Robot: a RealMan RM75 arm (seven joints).
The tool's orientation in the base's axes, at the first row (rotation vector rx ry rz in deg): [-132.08 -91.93 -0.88]
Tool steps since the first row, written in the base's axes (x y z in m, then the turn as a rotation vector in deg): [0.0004 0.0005 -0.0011 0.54 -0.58 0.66]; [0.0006 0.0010 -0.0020 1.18 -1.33 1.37]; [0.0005 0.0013 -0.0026 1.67 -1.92 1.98]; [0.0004 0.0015 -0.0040 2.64 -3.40 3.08]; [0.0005 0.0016 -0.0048 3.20 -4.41 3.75]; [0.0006 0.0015 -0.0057 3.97 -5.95 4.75]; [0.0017 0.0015 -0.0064 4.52 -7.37 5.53]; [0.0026 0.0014 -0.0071 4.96 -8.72 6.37]
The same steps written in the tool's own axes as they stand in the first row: [0.0004 0.0005 0.0011 -0.20 0.50 -0.88]; [0.0007 0.0008 0.0021 -0.51 1.13 -1.87]; [0.0009 0.0007 0.0027 -0.75 1.60 -2.70]; [0.0007 0.0009 0.0041 -1.53 2.66 -4.31]; [0.0007 0.0012 0.0049 -2.11 3.31 -5.32]; [0.0005 0.0016 0.0057 -3.04 4.23 -6.83]; [0.0007 0.0028 0.0062 -3.98 4.97 -8.05]; [0.0008 0.0038 0.0066 -4.88 5.57 -9.29]
